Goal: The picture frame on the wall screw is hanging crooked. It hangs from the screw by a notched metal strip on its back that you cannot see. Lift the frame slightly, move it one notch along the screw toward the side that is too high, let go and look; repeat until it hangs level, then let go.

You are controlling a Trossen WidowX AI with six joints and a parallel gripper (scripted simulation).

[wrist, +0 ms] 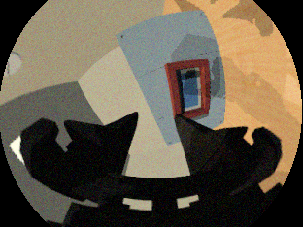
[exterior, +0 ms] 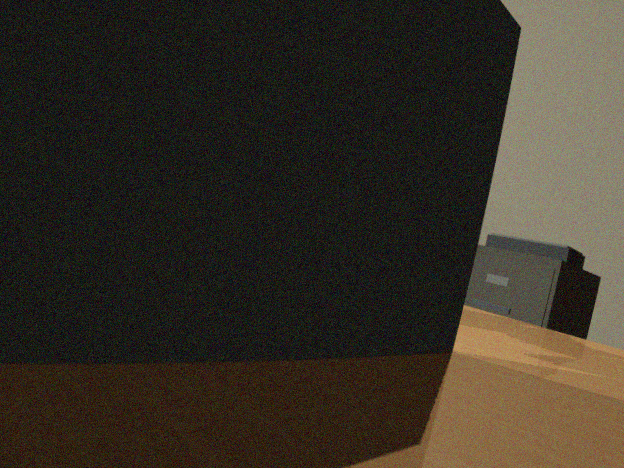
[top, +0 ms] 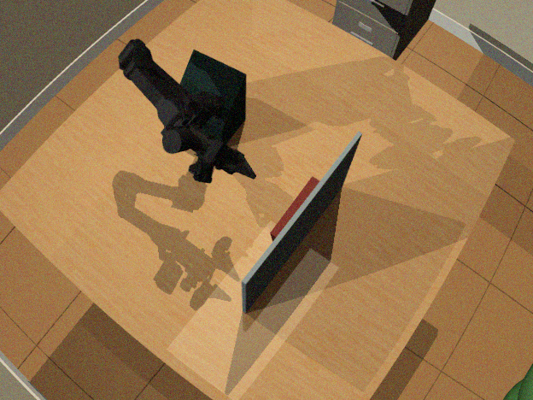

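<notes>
My gripper tip is now 13 cm short of the red picture frame, 11 cm above it and 1 cm to the right of it. Round my gripper tip: grey wall panel: 14 cm ahead, 12 cm below.
</notes>
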